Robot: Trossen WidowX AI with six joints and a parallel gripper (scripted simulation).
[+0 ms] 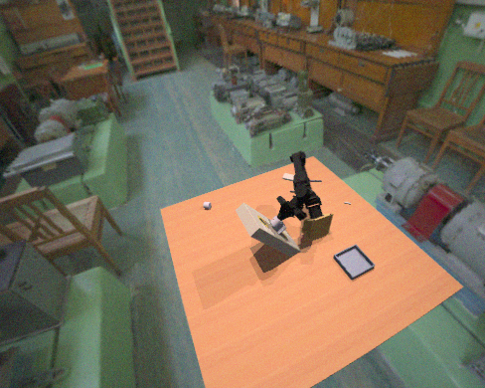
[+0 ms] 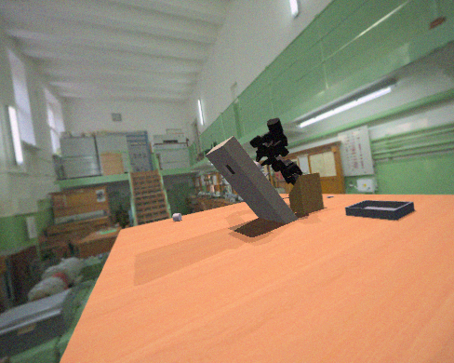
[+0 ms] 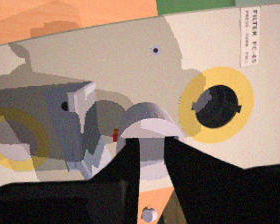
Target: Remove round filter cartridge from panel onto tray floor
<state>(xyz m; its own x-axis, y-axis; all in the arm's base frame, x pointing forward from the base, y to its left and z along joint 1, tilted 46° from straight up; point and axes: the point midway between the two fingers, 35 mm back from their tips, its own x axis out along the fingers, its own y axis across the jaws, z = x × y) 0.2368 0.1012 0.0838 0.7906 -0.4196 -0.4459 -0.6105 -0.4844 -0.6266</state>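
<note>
Now: the round white filter cartridge 1 cm ahead of my gripper tip and 1 cm below it. From my gripper tip the other things lie so: shallow tray 32 cm behind, 27 cm to the left, 23 cm below; then white object 29 cm ahead, 50 cm to the right, 22 cm below.
</note>
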